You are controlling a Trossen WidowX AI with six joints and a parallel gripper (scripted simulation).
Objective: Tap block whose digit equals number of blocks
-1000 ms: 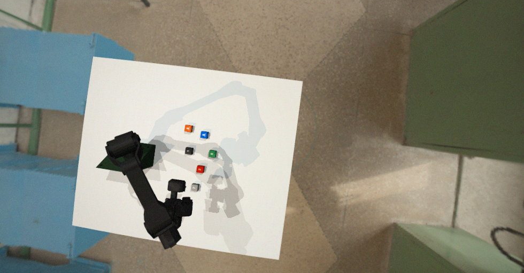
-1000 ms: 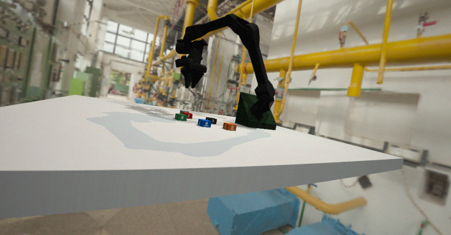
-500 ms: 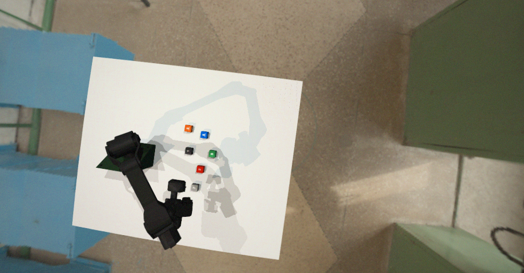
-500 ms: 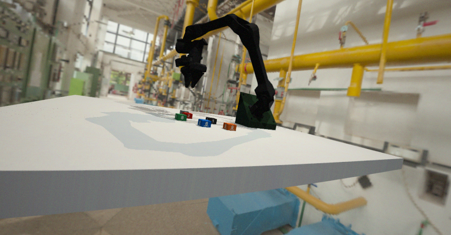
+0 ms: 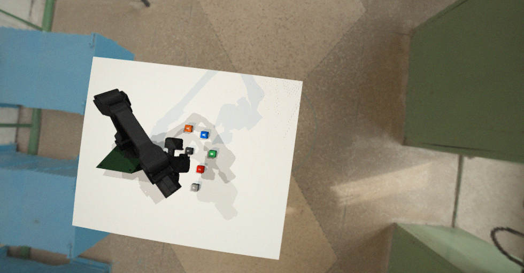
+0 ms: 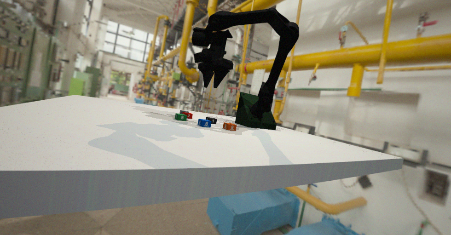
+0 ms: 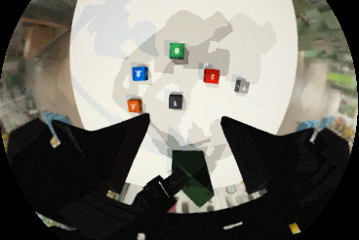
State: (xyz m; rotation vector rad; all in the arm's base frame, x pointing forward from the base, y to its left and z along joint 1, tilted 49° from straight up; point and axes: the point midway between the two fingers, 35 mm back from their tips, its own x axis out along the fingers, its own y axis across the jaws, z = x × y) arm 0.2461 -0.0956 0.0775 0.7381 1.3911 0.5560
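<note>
My gripper tip is 12 cm above the blue block, 10 cm to the right of it and 5 cm short of it. The rest, counted from my gripper tip: red block 12 cm below, 7 cm to the right, 4 cm ahead; then green block 12 cm below, 10 cm ahead, 1 cm to the left; then black block 12 cm below, 2 cm to the left, 2 cm behind.
</note>
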